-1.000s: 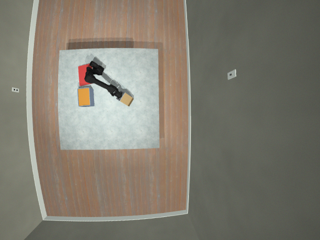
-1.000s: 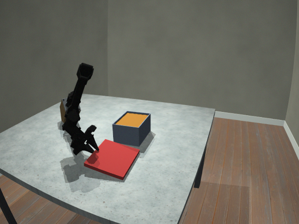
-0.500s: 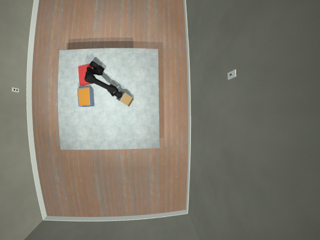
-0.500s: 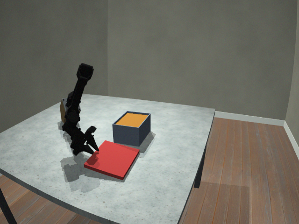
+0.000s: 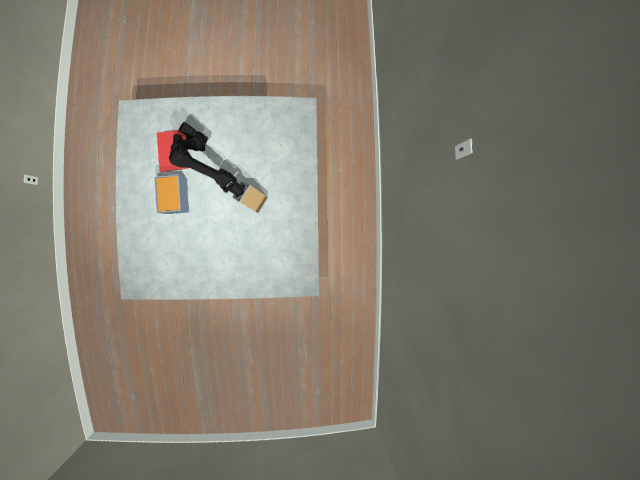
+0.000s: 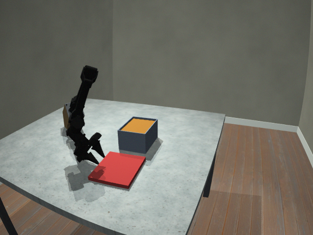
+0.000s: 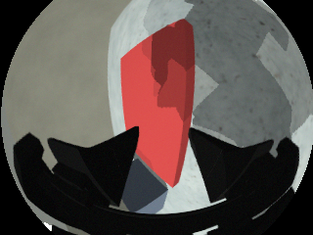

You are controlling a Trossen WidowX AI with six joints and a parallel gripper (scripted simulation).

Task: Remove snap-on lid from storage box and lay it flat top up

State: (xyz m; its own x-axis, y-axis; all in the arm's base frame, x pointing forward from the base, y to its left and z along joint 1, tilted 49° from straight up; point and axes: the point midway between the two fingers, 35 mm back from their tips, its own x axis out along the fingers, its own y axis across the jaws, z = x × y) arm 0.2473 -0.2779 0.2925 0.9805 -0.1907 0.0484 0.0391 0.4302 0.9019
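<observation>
My hand is 100 mm short of the red lid, 20 mm to the left of it and 40 mm above it. Also, from my hand: storage box: 170 mm ahead, 260 mm to the left.
</observation>
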